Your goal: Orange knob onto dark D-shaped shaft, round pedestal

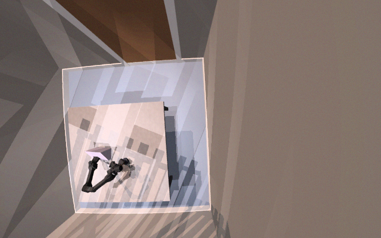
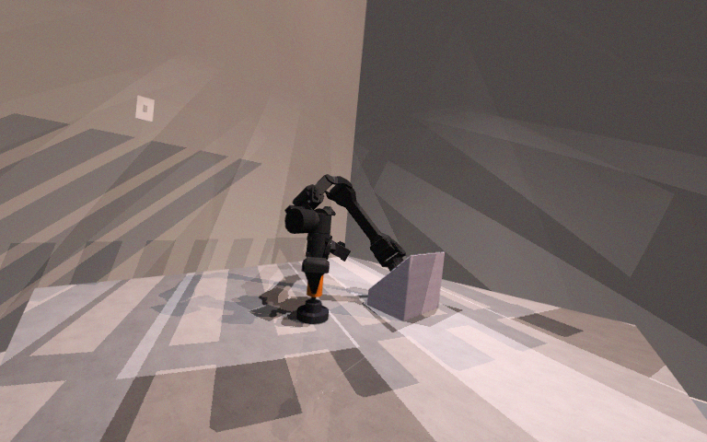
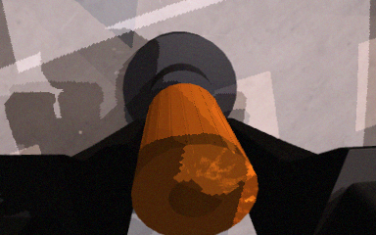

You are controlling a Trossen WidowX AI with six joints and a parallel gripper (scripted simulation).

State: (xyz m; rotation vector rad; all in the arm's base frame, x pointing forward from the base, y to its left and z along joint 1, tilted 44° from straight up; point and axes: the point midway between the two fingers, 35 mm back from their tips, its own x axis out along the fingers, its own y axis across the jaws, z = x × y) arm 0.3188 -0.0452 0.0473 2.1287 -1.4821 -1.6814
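My gripper tip is now 2 cm below the orange knob. Round my gripper tip: dark round pedestal: 4 cm below.
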